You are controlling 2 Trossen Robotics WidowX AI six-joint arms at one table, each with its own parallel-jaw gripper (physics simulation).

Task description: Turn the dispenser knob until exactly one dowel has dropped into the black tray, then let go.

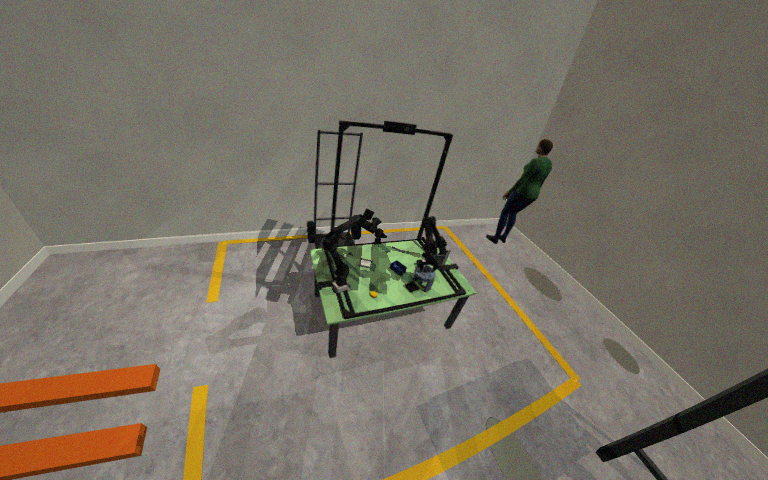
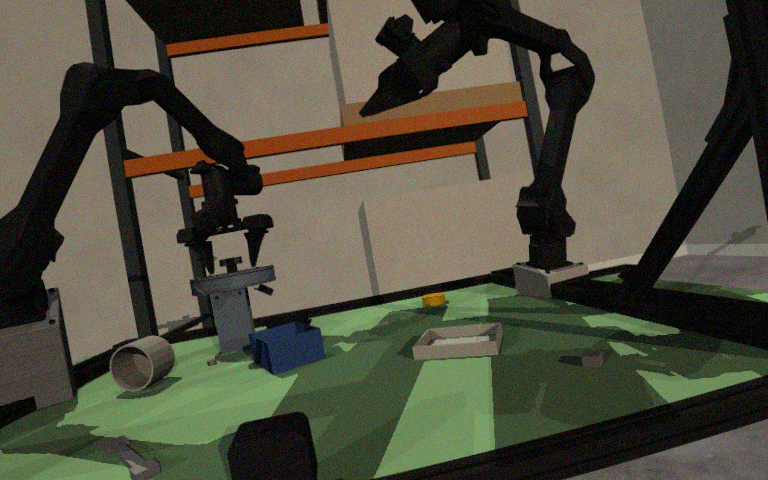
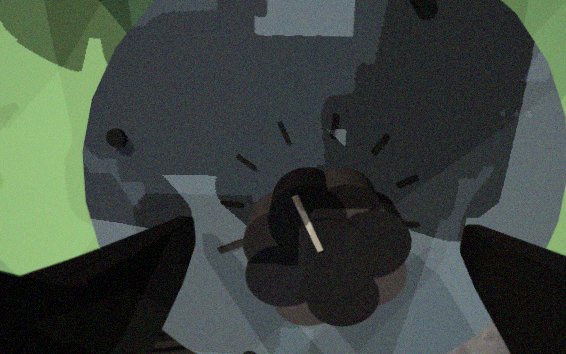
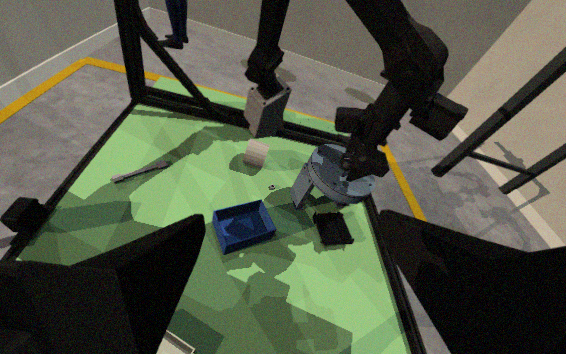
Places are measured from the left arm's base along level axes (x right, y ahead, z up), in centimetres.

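Where they show: left gripper, between the fingertips: [image 1: 426,272] [image 2: 232,270] [image 3: 327,234] [image 4: 347,167]; right gripper, between the fingertips: [image 1: 384,235] [image 2: 363,114] [image 4: 293,220]; left arm's base, origin of its link: [image 1: 443,252] [image 2: 19,311] [image 4: 269,88]; right arm's base, origin of its link: [image 1: 341,283] [image 2: 548,264].
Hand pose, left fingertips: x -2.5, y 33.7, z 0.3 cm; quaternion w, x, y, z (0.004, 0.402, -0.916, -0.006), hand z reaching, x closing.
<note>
Things, the pixels of their top centre, and the offset from my left fingertips.
- grey-blue dispenser, centre of its top: [image 3: 320,215] [image 2: 232,271] [image 4: 344,167] [image 1: 425,271] dz -0.2, dx +0.6, dy -0.2 cm
- black tray, centre of its top: [image 2: 287,321] [image 4: 333,227] [image 1: 412,286] dz -12.4, dx +3.4, dy +8.3 cm
- blue bin, centre of its top: [image 2: 282,331] [image 4: 245,220] [image 1: 398,265] dz -10.3, dx +23.8, dy -0.4 cm
- wooden cylinder, centre of its top: [image 2: 139,340] [image 4: 259,144] dz -7.8, dx +11.8, dy -18.9 cm
- wrench-like bar, centre of its top: [image 2: 127,451] [image 4: 141,169] dz -14.1, dx +39.6, dy -22.6 cm
- beige tray, centre of its top: [image 2: 458,334] [image 1: 365,262] dz -13.1, dx +45.8, dy +14.9 cm
- yellow piece, centre of its top: [image 2: 432,295] [image 1: 374,293] dz -12.9, dx +18.8, dy +35.6 cm
- small grey block, centre of its top: [image 2: 591,353] dz -13.7, dx +63.1, dy +15.6 cm
The grey-blue dispenser [image 1: 424,279] [image 2: 233,281] [image 3: 200,90] [image 4: 327,187] stands with its round disc tilted on a post. Its dark lobed knob [image 2: 230,262] [image 3: 345,260] carries a pale pointer line, with dark tick marks around it on the disc. My left gripper [image 2: 232,267] [image 3: 327,234] is open, its fingertips on either side of the knob at about its height, with gaps on both sides. The black tray [image 1: 411,287] [image 4: 334,230] lies beside the dispenser; I see no dowel in it. My right gripper [image 4: 293,220] is open and empty, high above the table.
A blue bin [image 2: 288,349] [image 4: 245,227] stands near the dispenser. A wooden cylinder [image 2: 161,359] [image 4: 256,153], a wrench-like bar [image 4: 141,171], a beige tray [image 2: 457,349], a yellow piece [image 1: 373,294] [image 2: 434,299] and a small grey block [image 2: 592,357] lie about the table. A black frame edges it.
</note>
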